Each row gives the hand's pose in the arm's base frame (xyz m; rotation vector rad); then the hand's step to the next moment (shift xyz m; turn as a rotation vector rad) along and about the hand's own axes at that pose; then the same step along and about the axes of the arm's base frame.
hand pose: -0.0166 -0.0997 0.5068 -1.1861 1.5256 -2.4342
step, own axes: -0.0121 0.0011 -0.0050 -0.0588 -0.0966 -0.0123
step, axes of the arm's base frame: 0.0051 0.0081 -0.0090 0.0677 0.0829 0.0385
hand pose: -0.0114 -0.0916 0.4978 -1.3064 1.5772 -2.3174
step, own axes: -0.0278 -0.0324 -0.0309 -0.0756 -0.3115 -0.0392
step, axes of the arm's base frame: 0.0103 0.0515 0.0047 0.1455 0.2136 0.1936
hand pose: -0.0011 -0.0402 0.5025 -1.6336 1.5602 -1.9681
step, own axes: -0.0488 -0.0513 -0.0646 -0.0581 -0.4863 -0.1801
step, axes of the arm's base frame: -0.0074 0.0942 0.0163 0.1096 0.3655 0.3560
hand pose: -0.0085 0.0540 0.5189 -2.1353 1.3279 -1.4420
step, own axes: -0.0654 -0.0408 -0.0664 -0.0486 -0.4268 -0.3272
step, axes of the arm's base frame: -0.0395 0.0921 0.0176 -0.0444 0.3649 0.3956
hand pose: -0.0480 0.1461 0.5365 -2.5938 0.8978 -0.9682
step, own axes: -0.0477 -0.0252 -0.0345 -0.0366 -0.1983 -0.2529
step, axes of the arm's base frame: -0.0392 0.0493 0.0118 -0.0951 0.1780 0.2527
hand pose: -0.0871 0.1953 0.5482 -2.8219 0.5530 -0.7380
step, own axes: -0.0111 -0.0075 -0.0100 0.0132 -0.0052 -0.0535
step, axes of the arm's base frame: -0.0117 0.0105 0.0057 -0.0145 -0.0043 0.0532
